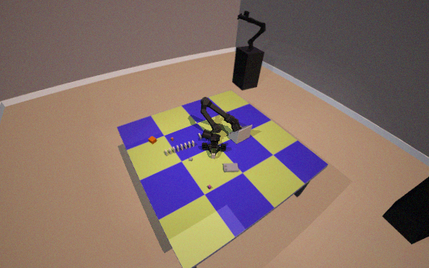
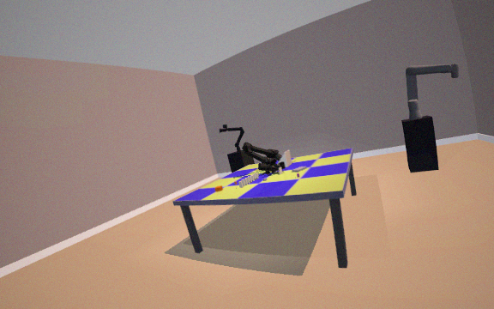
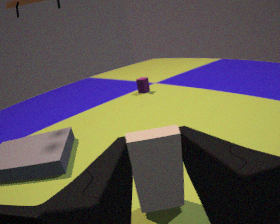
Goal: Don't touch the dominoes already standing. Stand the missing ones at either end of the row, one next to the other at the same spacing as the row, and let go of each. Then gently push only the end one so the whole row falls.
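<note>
My gripper tip is 130 mm to the right of the flat grey slab, 80 mm past it and 40 mm above it. The rest, counted from my gripper tip: small magenta piece: 210 mm to the left, 140 mm ahead, 30 mm below; then small grey piece: 160 mm ahead, 70 mm to the right, 40 mm below; then small red piece: 320 mm to the right, 210 mm ahead, 40 mm below.
</note>
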